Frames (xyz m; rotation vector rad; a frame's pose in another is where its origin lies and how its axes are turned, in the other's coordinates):
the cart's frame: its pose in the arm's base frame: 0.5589 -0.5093 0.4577 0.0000 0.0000 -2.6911
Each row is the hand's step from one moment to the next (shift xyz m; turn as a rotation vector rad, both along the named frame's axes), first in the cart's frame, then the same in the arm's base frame.
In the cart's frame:
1: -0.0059 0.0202 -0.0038 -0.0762 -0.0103 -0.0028
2: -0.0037 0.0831 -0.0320 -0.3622 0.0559 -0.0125
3: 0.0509 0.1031 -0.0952 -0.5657 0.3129 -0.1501
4: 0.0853 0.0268 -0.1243 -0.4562 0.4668 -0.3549
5: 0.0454 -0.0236 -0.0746 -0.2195 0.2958 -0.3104
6: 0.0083 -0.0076 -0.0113 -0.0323 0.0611 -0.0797
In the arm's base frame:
1: 0.0141 -0.0156 -0.0038 0.0641 0.0425 -0.0028
2: 0.0395 -0.0732 -0.0320 0.3504 0.1074 -0.0125
3: -0.0009 -0.1150 -0.0952 0.6455 -0.0354 -0.1501
4: -0.0651 -0.0613 -0.1243 0.6139 -0.2216 -0.3549
5: -0.0511 0.0015 -0.0746 0.3264 -0.1707 -0.3104
6: -0.0108 0.0032 -0.0113 0.0557 -0.0409 -0.0797

